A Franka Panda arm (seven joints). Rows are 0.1 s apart.
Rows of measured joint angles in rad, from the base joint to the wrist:
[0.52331, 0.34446, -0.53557, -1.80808, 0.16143, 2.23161, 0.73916]
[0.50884, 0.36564, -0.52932, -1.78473, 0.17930, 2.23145, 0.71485]
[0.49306, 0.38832, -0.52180, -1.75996, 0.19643, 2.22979, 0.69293]
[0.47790, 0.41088, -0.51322, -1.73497, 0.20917, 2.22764, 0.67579]
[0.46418, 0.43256, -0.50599, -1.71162, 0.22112, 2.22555, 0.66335]
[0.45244, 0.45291, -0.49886, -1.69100, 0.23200, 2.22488, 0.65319]
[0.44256, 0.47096, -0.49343, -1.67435, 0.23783, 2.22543, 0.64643]
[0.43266, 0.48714, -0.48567, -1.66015, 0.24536, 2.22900, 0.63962]
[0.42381, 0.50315, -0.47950, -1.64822, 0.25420, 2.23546, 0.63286]
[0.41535, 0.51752, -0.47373, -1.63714, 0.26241, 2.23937, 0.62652]
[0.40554, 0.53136, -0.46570, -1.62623, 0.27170, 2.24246, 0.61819]
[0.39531, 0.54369, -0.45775, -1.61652, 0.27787, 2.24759, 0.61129]
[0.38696, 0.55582, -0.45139, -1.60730, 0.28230, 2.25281, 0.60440]
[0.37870, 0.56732, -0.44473, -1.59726, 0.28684, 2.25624, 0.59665]
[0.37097, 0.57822, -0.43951, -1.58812, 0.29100, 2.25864, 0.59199]
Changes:
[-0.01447, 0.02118, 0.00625, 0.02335, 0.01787, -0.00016, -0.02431]
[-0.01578, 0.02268, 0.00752, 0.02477, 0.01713, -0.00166, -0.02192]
[-0.01516, 0.02256, 0.00858, 0.02499, 0.01274, -0.00215, -0.01714]
[-0.01372, 0.02168, 0.00723, 0.02335, 0.01195, -0.00209, -0.01244]
[-0.01174, 0.02035, 0.00713, 0.02062, 0.01088, -0.00067, -0.01016]
[-0.00988, 0.01805, 0.00543, 0.01665, 0.00583, 0.00055, -0.00676]
[-0.00990, 0.01618, 0.00776, 0.01420, 0.00753, 0.00357, -0.00681]
[-0.00885, 0.01601, 0.00617, 0.01193, 0.00884, 0.00646, -0.00676]
[-0.00846, 0.01437, 0.00577, 0.01108, 0.00821, 0.00391, -0.00634]
[-0.00981, 0.01384, 0.00803, 0.01091, 0.00929, 0.00309, -0.00833]
[-0.01023, 0.01233, 0.00795, 0.00971, 0.00617, 0.00513, -0.00690]
[-0.00835, 0.01213, 0.00636, 0.00922, 0.00443, 0.00522, -0.00689]
[-0.00826, 0.01150, 0.00666, 0.01004, 0.00454, 0.00343, -0.00775]
[-0.00773, 0.01090, 0.00522, 0.00914, 0.00416, 0.00240, -0.00466]

